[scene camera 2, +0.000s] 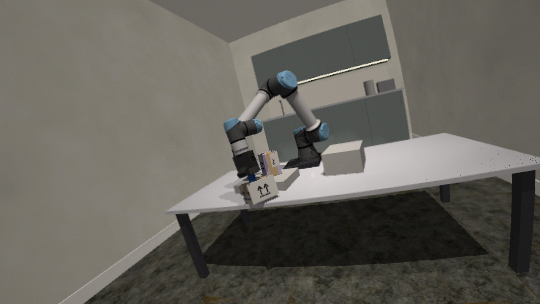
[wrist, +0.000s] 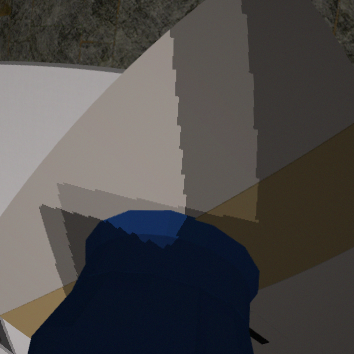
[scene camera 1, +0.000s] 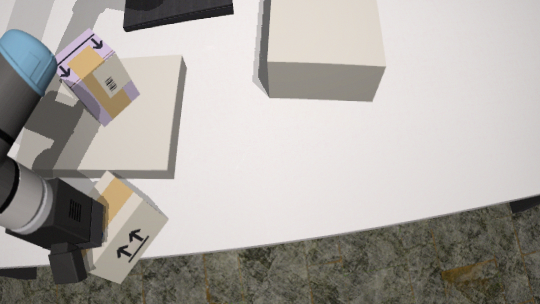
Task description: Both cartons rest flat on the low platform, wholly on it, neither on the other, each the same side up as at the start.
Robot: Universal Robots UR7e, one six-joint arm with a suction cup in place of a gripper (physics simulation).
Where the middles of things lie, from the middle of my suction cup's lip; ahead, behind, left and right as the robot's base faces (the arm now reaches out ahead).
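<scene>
The tall block (scene camera 1: pixel 320 57) is what I measure from here. My suction cup is 37 cm past the block and 41 cm to the right of it, and it is also 6 cm above it.
</scene>
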